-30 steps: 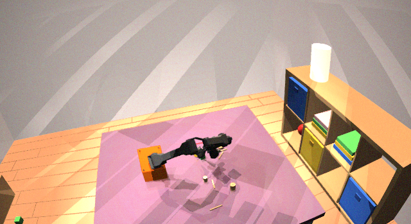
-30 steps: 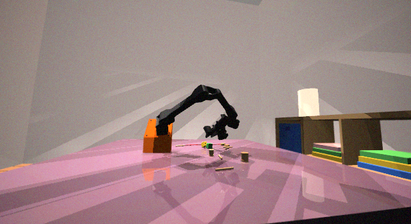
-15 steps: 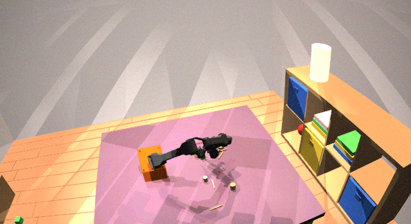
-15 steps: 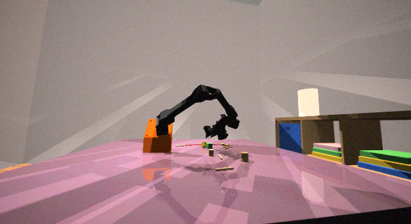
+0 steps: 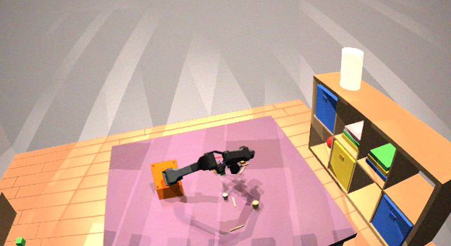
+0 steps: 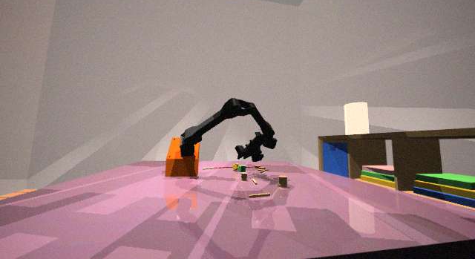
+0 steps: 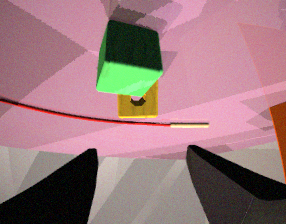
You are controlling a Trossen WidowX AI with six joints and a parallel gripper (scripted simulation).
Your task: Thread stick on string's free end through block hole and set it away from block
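The green cube is 1 cm ahead of my gripper tip and 6 cm below it. Round my gripper tip: thin wooden stick (17 cm behind, 12 cm to the left, 7 cm below); yellow wooden block (2 cm behind, 3 cm to the left, 5 cm below); round wooden button (16 cm ahead, 13 cm to the left, 7 cm below).
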